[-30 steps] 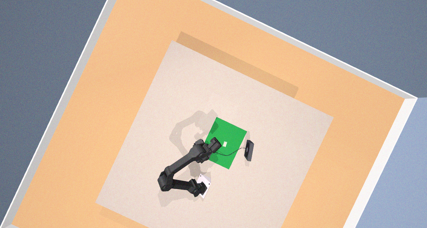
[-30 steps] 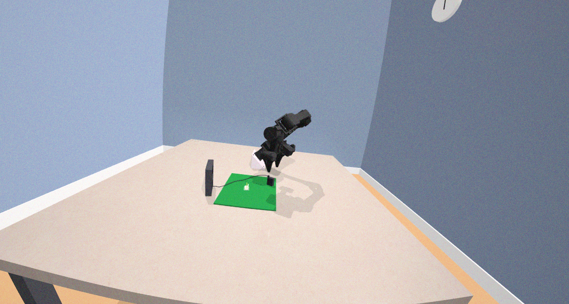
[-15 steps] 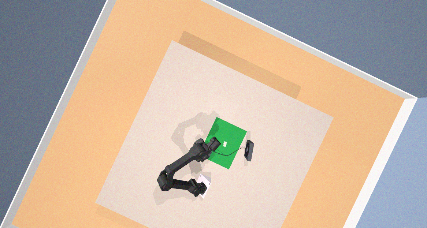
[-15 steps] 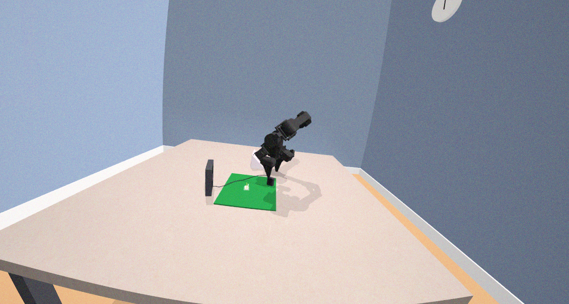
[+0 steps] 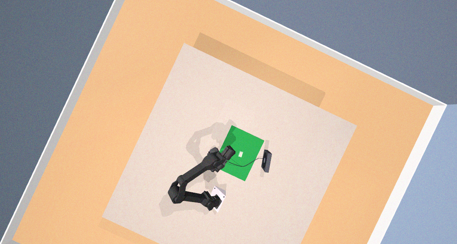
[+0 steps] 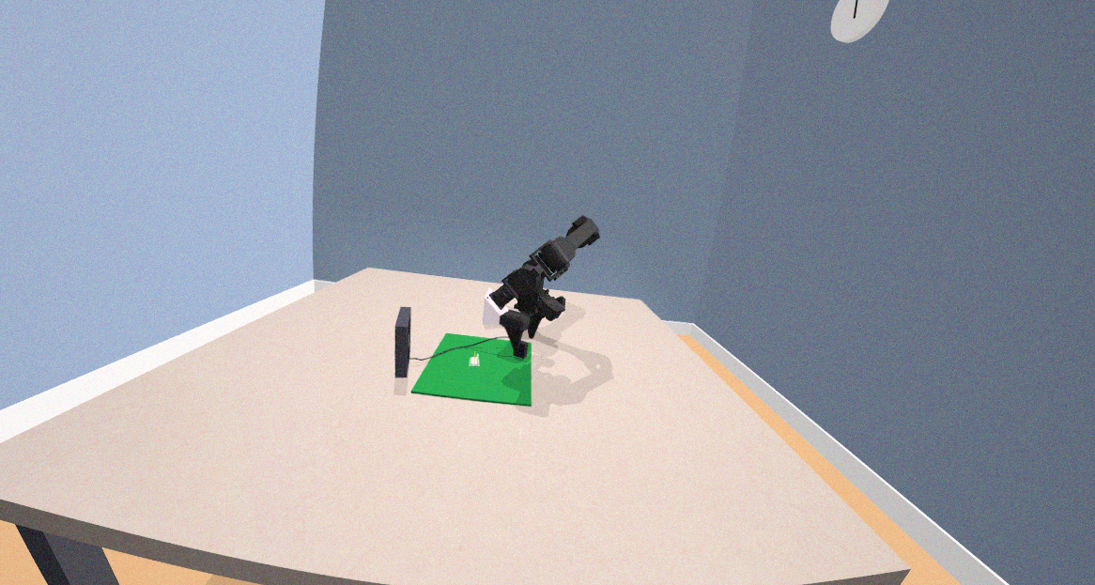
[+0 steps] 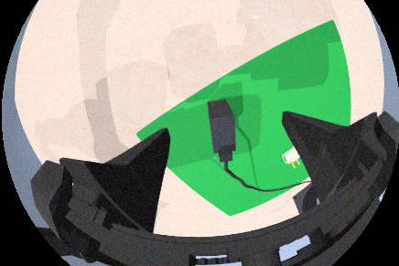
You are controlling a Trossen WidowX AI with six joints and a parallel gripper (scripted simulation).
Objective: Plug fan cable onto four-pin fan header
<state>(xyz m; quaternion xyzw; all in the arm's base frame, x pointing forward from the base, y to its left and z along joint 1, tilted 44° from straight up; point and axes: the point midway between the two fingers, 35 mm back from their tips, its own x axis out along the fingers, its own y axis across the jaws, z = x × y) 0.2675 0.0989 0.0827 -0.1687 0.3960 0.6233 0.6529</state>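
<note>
My gripper tip is 2 cm above the dark plug, 1 cm to the left of it and 1 cm past it. From my gripper tip the other things lie so: white four-pin header: 11 cm to the right, 7 cm ahead, 4 cm below; green board: 9 cm to the right, 7 cm ahead, 5 cm below; black fan: 25 cm to the right, 12 cm ahead, 2 cm above.
</note>
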